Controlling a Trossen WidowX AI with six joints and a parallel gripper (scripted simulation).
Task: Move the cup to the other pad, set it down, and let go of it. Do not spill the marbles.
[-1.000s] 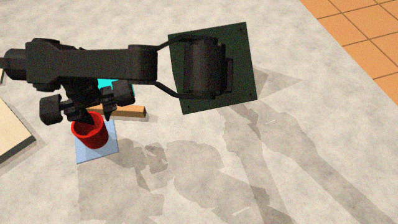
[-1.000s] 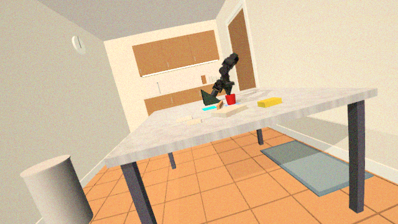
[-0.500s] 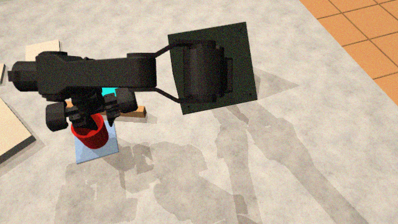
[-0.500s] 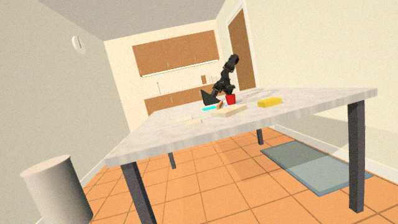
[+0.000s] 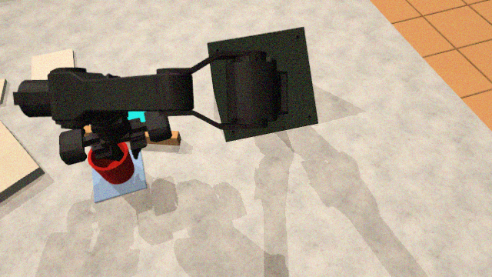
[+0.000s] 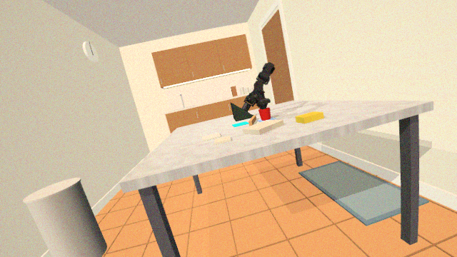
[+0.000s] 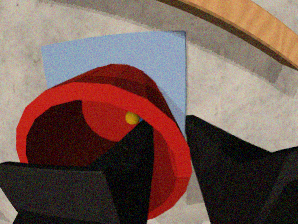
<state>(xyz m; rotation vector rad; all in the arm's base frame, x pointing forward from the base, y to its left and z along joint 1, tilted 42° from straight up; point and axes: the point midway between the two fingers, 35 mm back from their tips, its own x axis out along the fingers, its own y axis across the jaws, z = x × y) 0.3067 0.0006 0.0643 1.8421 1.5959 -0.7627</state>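
The light blue pad is 4 cm below my gripper tip and 4 cm ahead of it. Also, from my gripper tip: red cup (3 cm ahead); then cyan pad (16 cm to the right, 4 cm below, 4 cm behind); then wooden bar (8 cm to the right, 3 cm below).
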